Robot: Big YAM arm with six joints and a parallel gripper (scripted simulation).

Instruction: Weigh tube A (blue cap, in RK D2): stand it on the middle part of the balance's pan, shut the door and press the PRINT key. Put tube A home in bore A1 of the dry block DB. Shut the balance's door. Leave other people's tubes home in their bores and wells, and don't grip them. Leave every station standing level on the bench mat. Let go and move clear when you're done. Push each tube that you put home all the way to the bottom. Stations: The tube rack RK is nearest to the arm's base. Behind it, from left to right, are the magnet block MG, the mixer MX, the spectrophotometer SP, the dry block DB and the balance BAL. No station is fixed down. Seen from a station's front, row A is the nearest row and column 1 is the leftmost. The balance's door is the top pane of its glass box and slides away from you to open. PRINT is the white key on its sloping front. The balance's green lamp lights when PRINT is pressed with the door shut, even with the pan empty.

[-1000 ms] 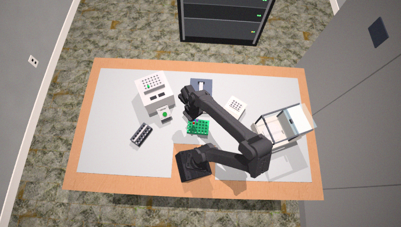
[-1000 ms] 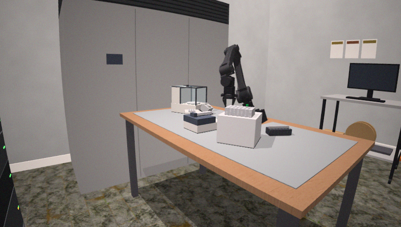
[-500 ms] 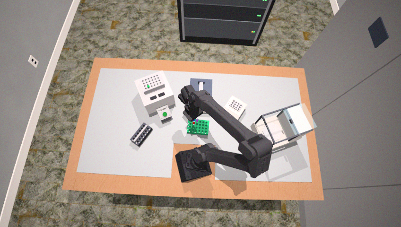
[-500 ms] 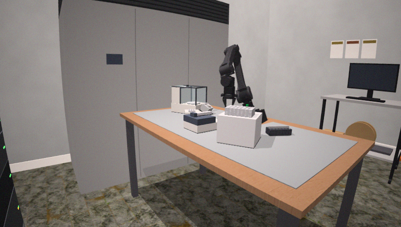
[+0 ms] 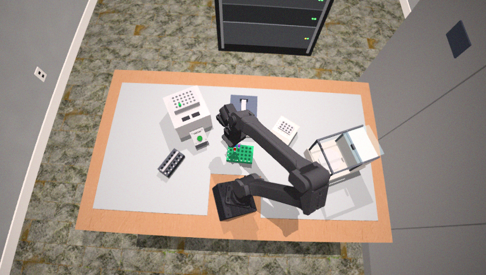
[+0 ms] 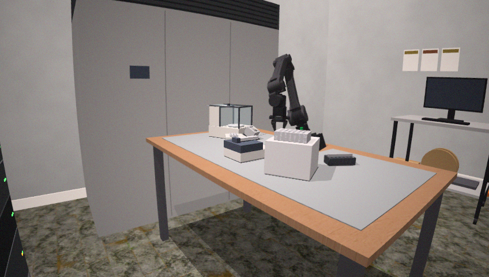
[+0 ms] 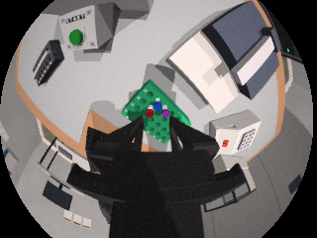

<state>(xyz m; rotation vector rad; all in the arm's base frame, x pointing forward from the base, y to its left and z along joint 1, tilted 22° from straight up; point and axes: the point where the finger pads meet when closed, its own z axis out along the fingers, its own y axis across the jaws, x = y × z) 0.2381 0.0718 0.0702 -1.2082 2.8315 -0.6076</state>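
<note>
Right now my hand is 30 mm past the green rack RK, 30 mm to the left of it and 80 mm above it. From my hand the other things lie so: black magnet block: 110 mm behind, 300 mm to the left, 80 mm below; then white print key: 90 mm behind, 330 mm to the right, 30 mm below; then dry block DB: 90 mm ahead, 240 mm to the right, 70 mm below.
</note>
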